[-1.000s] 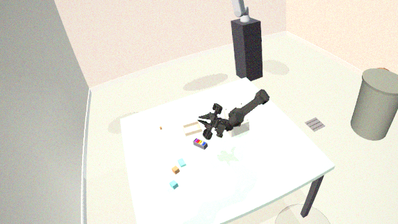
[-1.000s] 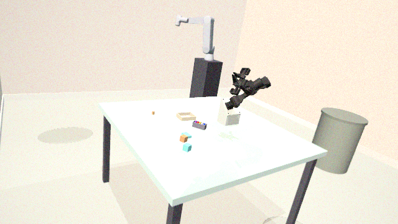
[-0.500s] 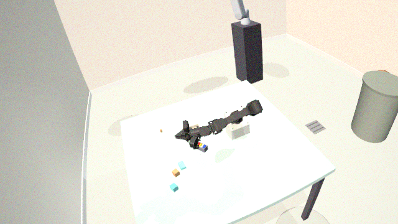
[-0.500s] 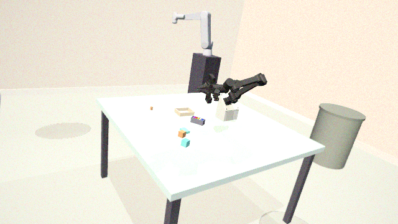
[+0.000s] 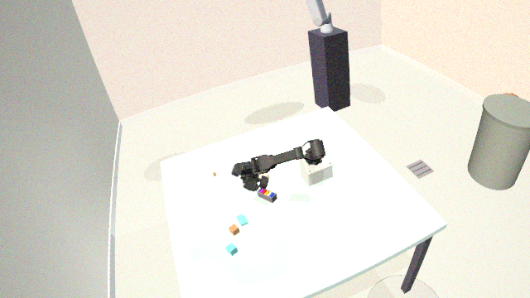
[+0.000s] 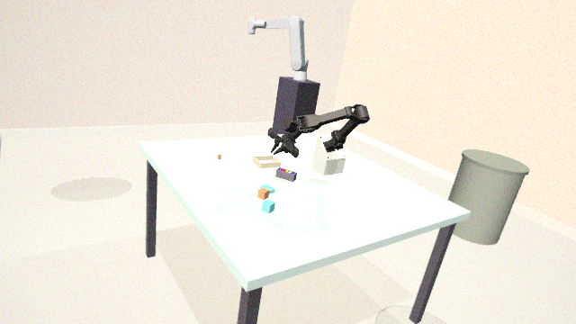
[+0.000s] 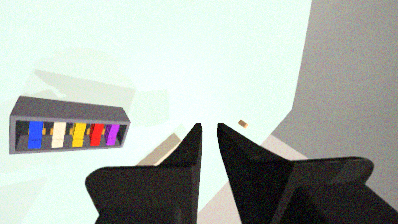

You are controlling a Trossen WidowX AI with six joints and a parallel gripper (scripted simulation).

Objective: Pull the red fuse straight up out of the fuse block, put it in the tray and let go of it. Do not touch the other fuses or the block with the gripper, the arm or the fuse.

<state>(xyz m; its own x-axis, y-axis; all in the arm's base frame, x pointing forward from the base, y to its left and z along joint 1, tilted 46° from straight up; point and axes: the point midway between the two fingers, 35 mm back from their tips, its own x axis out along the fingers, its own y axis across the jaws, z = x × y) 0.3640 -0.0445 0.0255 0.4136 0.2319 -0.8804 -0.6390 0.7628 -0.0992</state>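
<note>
The red fuse is 90 mm behind my gripper tip, 10 mm to the left of it and 120 mm below it. From my gripper tip the other things lie so: tan tray 120 mm behind, 170 mm to the right, 140 mm below.
</note>
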